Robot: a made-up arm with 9 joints. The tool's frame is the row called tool. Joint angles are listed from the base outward.
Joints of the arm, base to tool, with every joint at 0 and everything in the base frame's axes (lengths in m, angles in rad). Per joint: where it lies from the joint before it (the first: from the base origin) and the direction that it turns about. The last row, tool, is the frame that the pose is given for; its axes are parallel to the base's.
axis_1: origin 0.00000 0.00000 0.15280 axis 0 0 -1
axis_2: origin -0.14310 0.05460 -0.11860 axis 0 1 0
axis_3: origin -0.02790 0.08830 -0.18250 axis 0 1 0
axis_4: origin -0.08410 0.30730 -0.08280 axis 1 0 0
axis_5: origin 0.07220 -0.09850 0.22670 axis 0 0 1
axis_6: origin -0.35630 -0.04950 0.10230 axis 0 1 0
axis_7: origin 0.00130 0.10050 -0.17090 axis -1 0 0
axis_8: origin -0.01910 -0.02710 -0.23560 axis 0 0 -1
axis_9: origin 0.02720 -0.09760 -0.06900 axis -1 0 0
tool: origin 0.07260 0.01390 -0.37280
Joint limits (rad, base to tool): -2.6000..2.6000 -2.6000..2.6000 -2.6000..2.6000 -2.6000..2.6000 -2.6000..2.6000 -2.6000..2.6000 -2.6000..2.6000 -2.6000..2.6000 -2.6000..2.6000
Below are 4 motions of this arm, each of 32 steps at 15 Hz.
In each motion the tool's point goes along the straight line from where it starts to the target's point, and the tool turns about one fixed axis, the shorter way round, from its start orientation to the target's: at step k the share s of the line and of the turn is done. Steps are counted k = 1, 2, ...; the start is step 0. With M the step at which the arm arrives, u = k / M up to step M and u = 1 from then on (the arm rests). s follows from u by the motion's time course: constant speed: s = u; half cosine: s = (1 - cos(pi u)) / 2; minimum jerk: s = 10 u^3 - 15 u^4 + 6 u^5.
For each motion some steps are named. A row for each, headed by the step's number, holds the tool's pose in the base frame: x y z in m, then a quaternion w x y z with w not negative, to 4 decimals.
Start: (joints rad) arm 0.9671 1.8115 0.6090 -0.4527 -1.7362 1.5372 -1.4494 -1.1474 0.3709
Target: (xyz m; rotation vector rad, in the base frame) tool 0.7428 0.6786 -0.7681 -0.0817 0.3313 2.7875
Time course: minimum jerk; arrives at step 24
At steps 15, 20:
15: 0.5735 0.8553 -0.6342 0.0416 0.0340 -0.0770 0.9956
20: 0.7210 0.7014 -0.7508 0.1502 -0.0206 0.0915 0.9842

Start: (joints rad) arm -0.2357 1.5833 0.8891 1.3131 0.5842 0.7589 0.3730 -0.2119 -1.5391
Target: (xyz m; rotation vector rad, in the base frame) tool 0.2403 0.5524 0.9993 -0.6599 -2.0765 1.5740
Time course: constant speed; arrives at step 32
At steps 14, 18, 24, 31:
14: 0.0280 0.4806 0.9131 0.1934 -0.4237 -0.6360 0.6154
18: 0.0752 0.4965 0.9322 0.2013 -0.3842 -0.6649 0.6080
24: 0.1460 0.5205 0.9610 0.2122 -0.3233 -0.7052 0.5942
31: 0.2285 0.5484 0.9945 0.2234 -0.2499 -0.7472 0.5739

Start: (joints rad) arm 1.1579 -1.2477 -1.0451 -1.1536 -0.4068 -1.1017 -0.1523 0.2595 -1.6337
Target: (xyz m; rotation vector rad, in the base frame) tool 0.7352 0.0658 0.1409 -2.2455 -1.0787 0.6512
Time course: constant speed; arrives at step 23
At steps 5, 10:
5: 0.7054 0.2640 0.1474 0.2465 -0.7730 -0.5003 0.3023
10: 0.7137 0.2089 0.1456 0.2561 -0.7924 -0.4739 0.2863

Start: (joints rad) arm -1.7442 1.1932 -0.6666 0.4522 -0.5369 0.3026 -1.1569 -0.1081 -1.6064
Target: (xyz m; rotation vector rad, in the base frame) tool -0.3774 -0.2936 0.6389 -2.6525 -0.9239 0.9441
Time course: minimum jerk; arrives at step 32
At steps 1, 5, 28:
1: -0.6589 -0.3390 0.3269 0.3198 0.7154 0.5497 -0.2894
5: -0.6506 -0.3377 0.3361 0.3084 0.7235 0.5445 -0.2913
28: -0.3819 -0.2943 0.6339 0.0824 -0.8905 -0.3152 0.3175

